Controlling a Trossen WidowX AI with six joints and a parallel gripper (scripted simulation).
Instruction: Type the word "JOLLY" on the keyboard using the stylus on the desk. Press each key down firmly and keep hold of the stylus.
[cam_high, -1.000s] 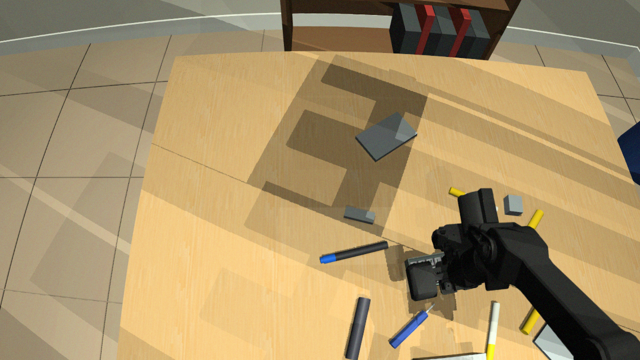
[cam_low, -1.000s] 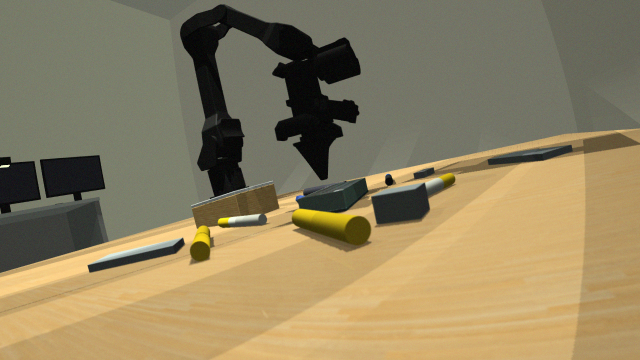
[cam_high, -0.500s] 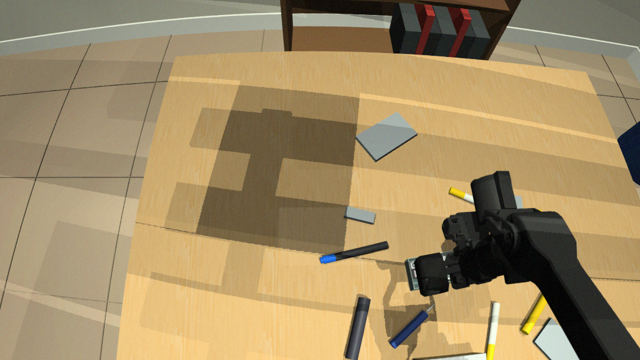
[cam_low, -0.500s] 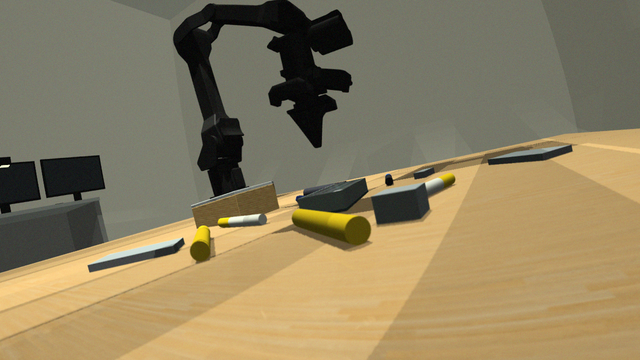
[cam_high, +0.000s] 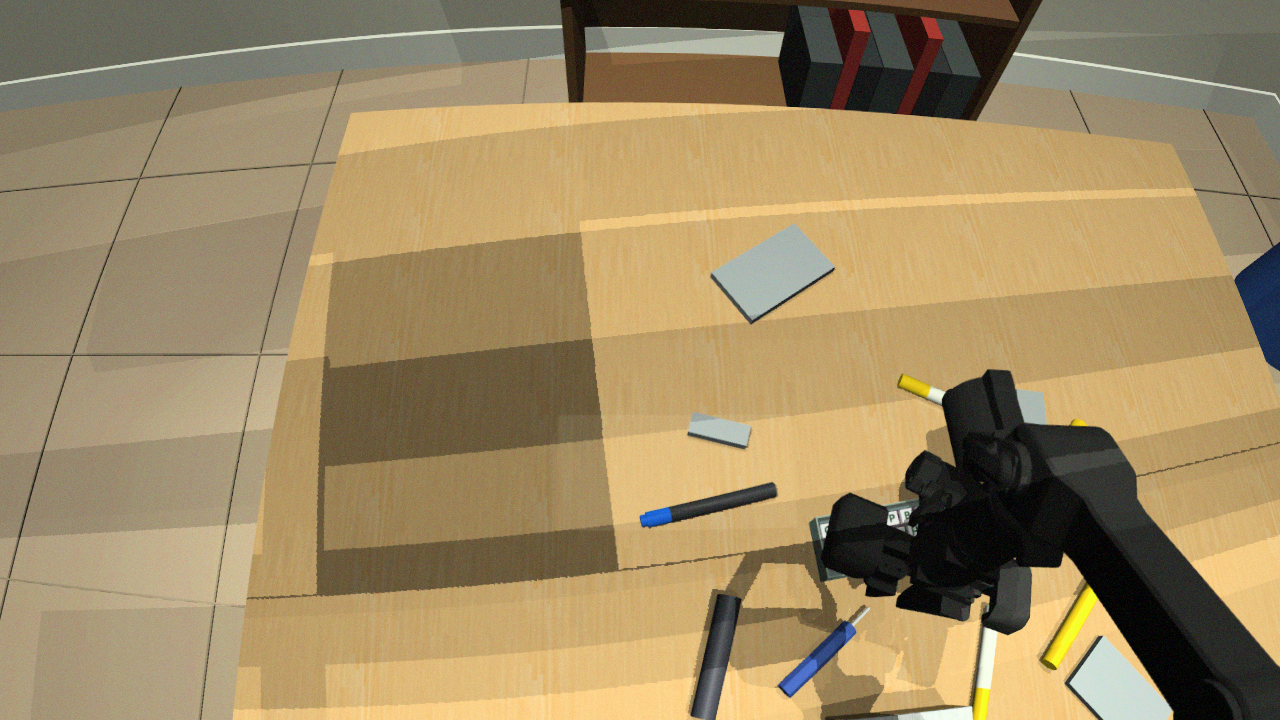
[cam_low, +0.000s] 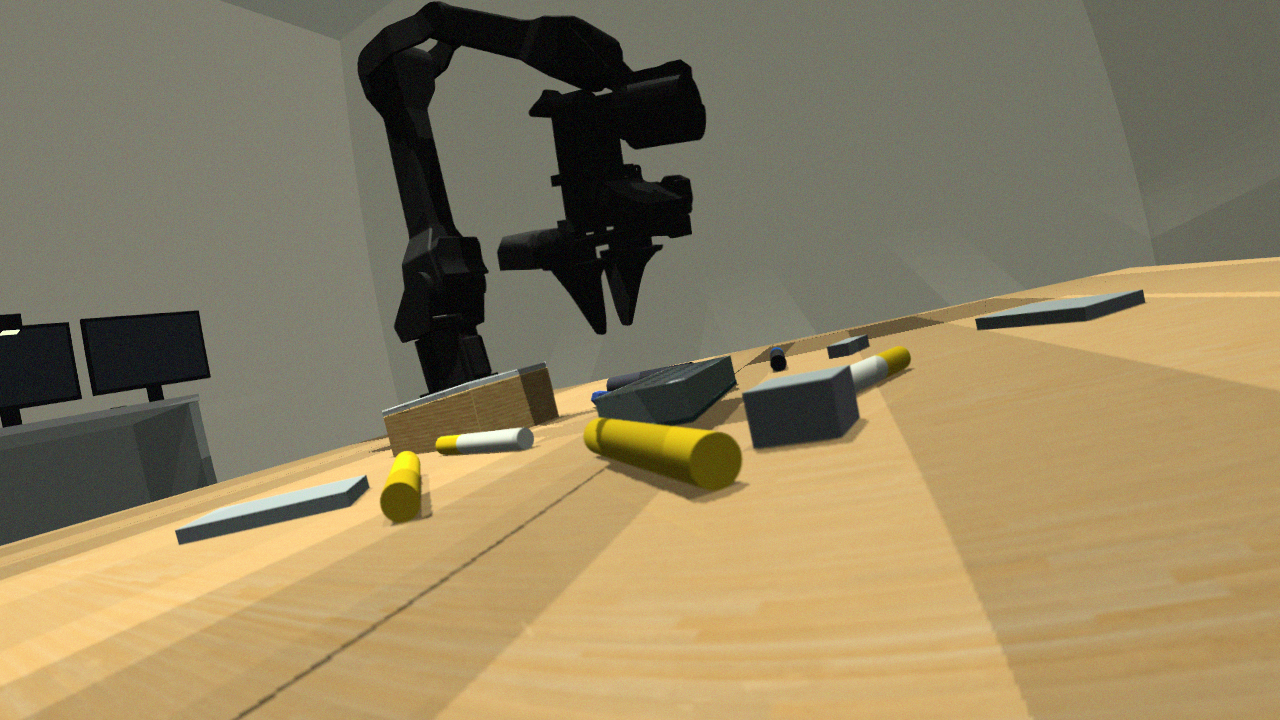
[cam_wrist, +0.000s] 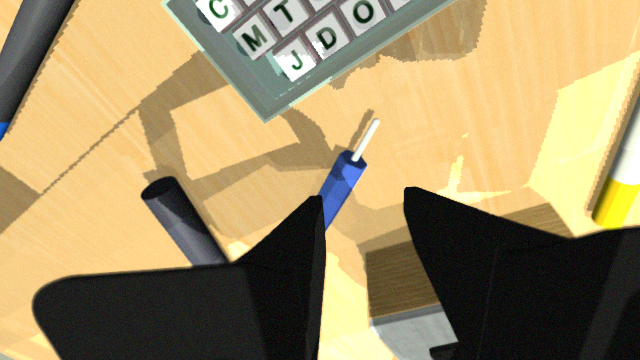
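Now: the stylus 70 mm below my gripper tip, 30 mm behind it and 20 mm to the left of it. Round my gripper tip: blue-capped pen 170 mm to the left, 110 mm ahead, 70 mm below; dark cylinder 150 mm to the left, 60 mm below, 30 mm behind; stylus tip 70 mm below, 10 mm behind.
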